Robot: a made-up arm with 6 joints. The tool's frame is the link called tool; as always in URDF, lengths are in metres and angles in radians. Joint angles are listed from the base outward.
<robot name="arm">
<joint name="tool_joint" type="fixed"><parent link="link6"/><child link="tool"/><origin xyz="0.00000 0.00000 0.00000" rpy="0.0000 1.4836 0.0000"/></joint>
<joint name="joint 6" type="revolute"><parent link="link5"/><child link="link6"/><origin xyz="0.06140 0.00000 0.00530" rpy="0.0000 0.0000 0.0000"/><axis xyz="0.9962 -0.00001 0.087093"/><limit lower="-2.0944" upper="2.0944"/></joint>
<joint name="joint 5" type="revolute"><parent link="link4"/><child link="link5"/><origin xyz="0.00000 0.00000 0.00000" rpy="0.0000 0.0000 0.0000"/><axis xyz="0.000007 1 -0.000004"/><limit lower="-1.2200" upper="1.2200"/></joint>
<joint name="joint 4" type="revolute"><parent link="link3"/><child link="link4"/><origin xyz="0.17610 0.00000 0.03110" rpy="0.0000 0.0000 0.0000"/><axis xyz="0.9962 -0.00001 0.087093"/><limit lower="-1.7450" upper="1.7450"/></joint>
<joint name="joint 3" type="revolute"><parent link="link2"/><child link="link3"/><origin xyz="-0.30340 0.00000 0.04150" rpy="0.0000 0.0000 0.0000"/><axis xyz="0.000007 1 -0.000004"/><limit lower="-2.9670" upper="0.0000"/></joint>
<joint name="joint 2" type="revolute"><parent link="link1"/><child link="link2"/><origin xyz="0.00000 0.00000 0.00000" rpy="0.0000 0.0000 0.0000"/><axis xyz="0.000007 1 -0.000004"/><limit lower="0.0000" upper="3.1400"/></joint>
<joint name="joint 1" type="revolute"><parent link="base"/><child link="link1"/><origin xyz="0.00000 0.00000 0.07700" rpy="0.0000 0.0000 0.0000"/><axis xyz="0 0 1"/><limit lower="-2.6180" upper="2.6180"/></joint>
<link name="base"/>
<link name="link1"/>
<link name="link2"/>
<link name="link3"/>
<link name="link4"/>
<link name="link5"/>
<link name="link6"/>
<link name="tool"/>
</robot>
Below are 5 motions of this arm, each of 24 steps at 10 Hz.
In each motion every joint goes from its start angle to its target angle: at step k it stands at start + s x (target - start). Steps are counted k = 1, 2, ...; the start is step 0. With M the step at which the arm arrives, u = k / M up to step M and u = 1 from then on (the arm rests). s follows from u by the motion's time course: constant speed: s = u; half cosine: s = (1 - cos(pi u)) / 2; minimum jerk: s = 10 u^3 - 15 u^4 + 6 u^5.
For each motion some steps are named. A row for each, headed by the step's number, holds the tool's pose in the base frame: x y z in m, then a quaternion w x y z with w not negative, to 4 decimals.
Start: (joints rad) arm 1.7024 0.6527 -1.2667 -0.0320 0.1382 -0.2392
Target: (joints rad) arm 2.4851 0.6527 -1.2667 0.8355 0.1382 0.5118
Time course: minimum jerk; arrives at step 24
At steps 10, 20, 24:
10: 0.0128 -0.0357 0.4542 0.3657 -0.3696 0.3077 0.7969
20: 0.0266 -0.0297 0.4560 0.2838 0.2932 -0.3620 -0.8381
24: 0.0274 -0.0291 0.4561 0.3200 0.2881 -0.3644 -0.8257

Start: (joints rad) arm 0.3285 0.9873 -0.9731 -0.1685 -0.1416 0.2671
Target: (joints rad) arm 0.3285 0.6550 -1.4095 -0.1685 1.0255 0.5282
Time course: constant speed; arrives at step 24
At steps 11, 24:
11: 0.0433 0.0106 0.4197 0.6979 -0.0107 0.6938 0.1773
24: -0.0429 -0.0240 0.4272 0.6140 0.0888 0.7612 0.1889

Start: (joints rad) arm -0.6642 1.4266 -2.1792 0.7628 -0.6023 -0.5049
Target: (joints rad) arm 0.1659 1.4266 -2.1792 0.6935 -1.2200 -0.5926
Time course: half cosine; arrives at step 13
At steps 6, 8, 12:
6: 0.0911 -0.0611 0.5792 0.9516 0.2637 -0.0348 -0.1538
8: 0.0928 -0.0441 0.5768 0.9492 0.2929 -0.0699 -0.0911
12: 0.0909 -0.0232 0.5721 0.9333 0.3430 -0.1059 -0.0107

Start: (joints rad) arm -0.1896 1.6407 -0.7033 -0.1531 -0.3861 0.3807
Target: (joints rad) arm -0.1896 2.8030 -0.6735 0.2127 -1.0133 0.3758
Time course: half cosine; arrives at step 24
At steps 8, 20, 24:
8: 0.2790 -0.0516 0.1551 0.4617 0.2190 0.8583 0.0458
20: 0.2669 -0.0609 -0.0601 0.2888 0.3364 0.8958 -0.0324
24: 0.2568 -0.0605 -0.0795 0.2716 0.3424 0.8982 -0.0467

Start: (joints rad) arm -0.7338 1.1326 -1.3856 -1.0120 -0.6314 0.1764
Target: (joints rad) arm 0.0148 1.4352 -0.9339 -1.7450 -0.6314 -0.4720
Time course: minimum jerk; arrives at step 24
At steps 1, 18, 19, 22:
1: 0.1040 -0.0522 0.4782 0.7237 -0.2361 0.4029 -0.5081
18: 0.2115 0.0229 0.3193 0.4738 -0.7653 0.2735 -0.3392
19: 0.2120 0.0289 0.3120 0.4623 -0.7848 0.2515 -0.3274
22: 0.2120 0.0381 0.3010 0.4446 -0.8126 0.2157 -0.3089

